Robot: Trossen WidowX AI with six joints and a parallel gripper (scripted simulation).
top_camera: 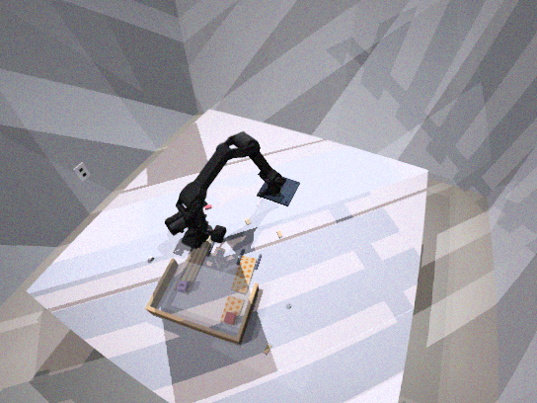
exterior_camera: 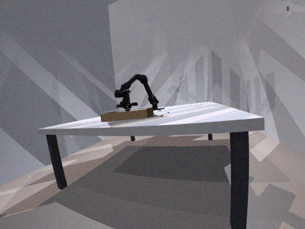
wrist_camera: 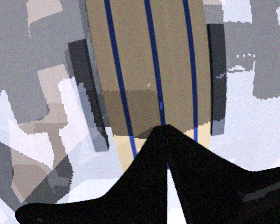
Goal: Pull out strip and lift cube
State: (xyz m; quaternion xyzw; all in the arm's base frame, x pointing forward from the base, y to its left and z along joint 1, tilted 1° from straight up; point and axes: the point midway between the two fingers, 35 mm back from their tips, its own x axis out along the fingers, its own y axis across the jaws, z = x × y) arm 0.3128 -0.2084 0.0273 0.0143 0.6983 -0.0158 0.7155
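Now: gripper tip 90 mm short of the strip.
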